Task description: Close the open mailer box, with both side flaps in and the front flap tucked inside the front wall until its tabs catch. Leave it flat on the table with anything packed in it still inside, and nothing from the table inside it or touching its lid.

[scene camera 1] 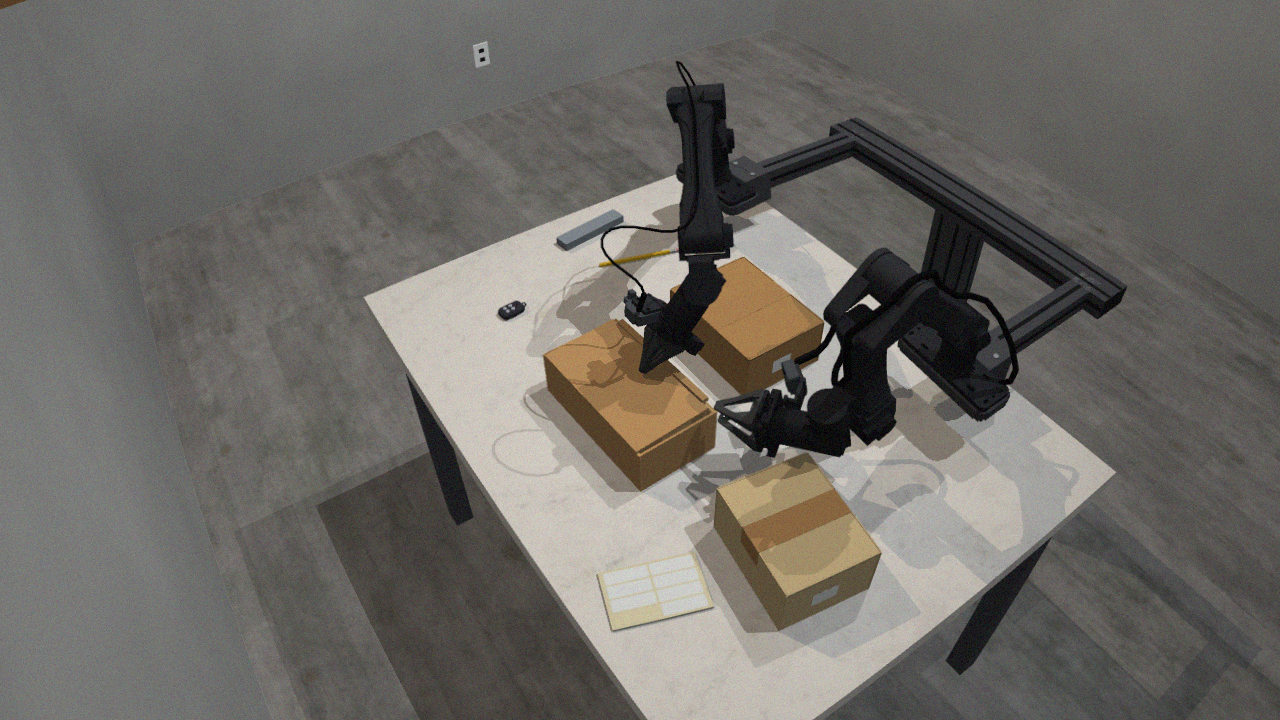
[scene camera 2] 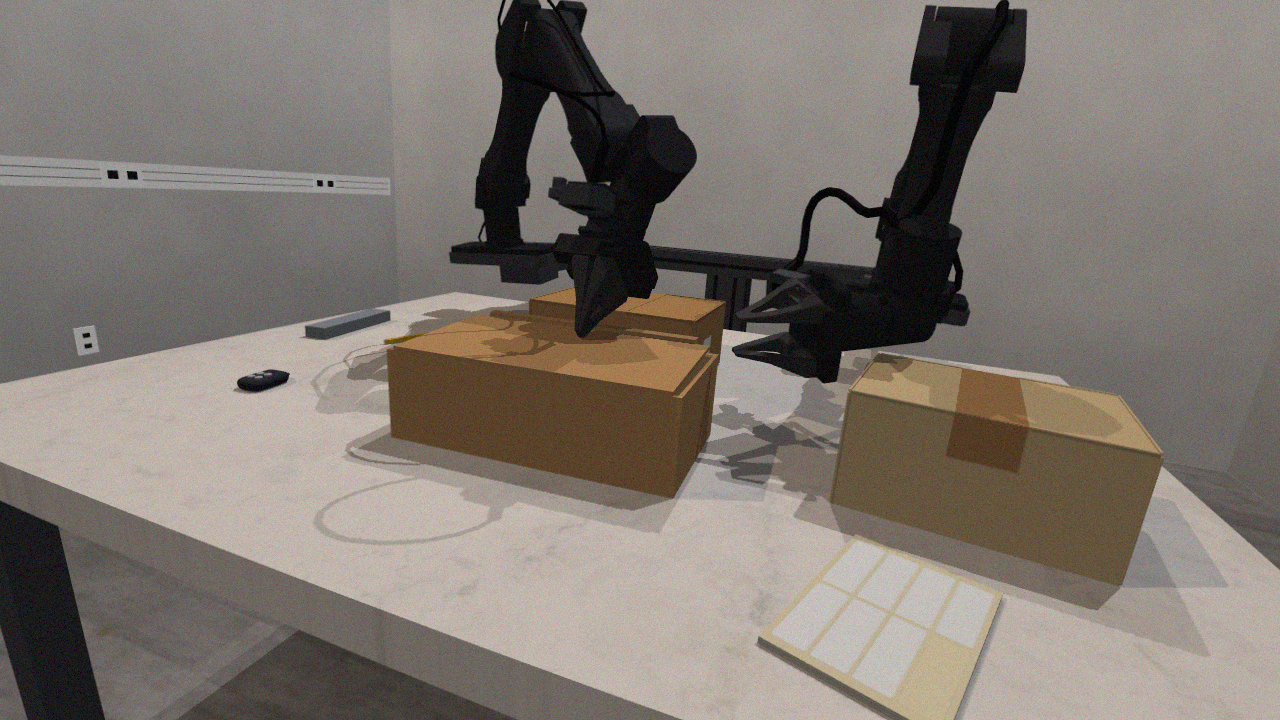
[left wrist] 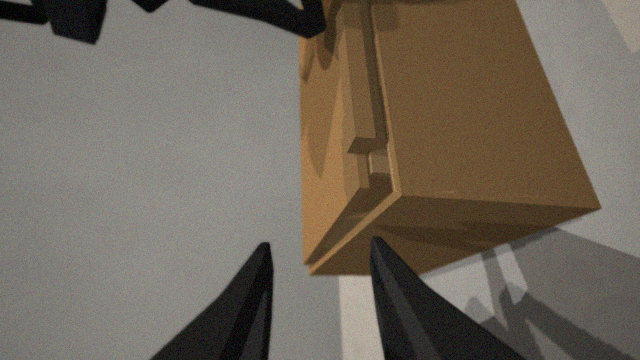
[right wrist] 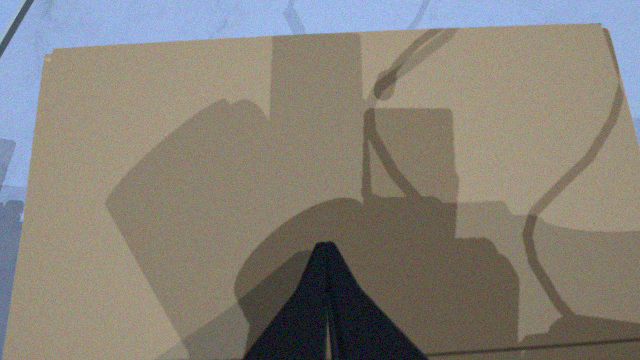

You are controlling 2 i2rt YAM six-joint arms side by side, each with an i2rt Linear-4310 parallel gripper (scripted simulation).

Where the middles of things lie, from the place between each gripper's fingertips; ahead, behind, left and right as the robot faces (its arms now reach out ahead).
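From my right hand (scene camera 2: pixel 579 334), the label sheet (scene camera 2: pixel 886 628) is 110 mm below, 180 mm ahead and 310 mm to the left. There's a grey bar (scene camera 2: pixel 331 328) that's 100 mm below that right hand, 510 mm to the right of it and 190 mm behind it, and a key fob (scene camera 2: pixel 263 380) that's 100 mm below my right hand, 370 mm to the right of it and 70 mm ahead of it.
As for my left hand (scene camera 2: pixel 735 335), the label sheet is 110 mm below it, 150 mm to the left of it and 230 mm ahead of it. Counting from that left hand again, the grey bar is 110 mm below, 150 mm behind and 670 mm to the right, while the key fob is 110 mm below, 110 mm ahead and 530 mm to the right.
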